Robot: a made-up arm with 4 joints.
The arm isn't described. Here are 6 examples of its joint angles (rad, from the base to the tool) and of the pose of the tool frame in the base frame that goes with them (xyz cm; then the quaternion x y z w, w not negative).
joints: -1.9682 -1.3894 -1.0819 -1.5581
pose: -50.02 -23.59 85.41 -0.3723 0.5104 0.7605 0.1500
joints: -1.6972 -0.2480 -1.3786 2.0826
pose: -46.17 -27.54 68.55 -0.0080 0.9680 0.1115 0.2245
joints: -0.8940 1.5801 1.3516 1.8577
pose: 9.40 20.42 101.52 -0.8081 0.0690 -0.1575 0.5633
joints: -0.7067 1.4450 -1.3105 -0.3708
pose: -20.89 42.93 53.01 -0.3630 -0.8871 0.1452 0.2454
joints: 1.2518 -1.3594 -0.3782 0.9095
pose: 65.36 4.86 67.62 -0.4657 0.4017 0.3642 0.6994
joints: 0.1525 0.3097 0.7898 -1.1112
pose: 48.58 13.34 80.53 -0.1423 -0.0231 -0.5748 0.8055
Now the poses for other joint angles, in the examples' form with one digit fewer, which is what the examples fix.
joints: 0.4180 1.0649 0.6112 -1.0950
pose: 45.0 10.4 97.1 -0.073 -0.371 -0.623 0.685
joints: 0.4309 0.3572 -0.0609 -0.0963
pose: 55.8 29.2 77.1 -0.681 -0.005 -0.261 0.684
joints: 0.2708 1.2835 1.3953 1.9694
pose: 39.6 -5.0 95.6 -0.681 0.596 -0.279 0.320
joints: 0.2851 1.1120 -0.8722 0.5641
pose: 36.6 47.1 62.4 -0.876 -0.413 -0.211 0.128
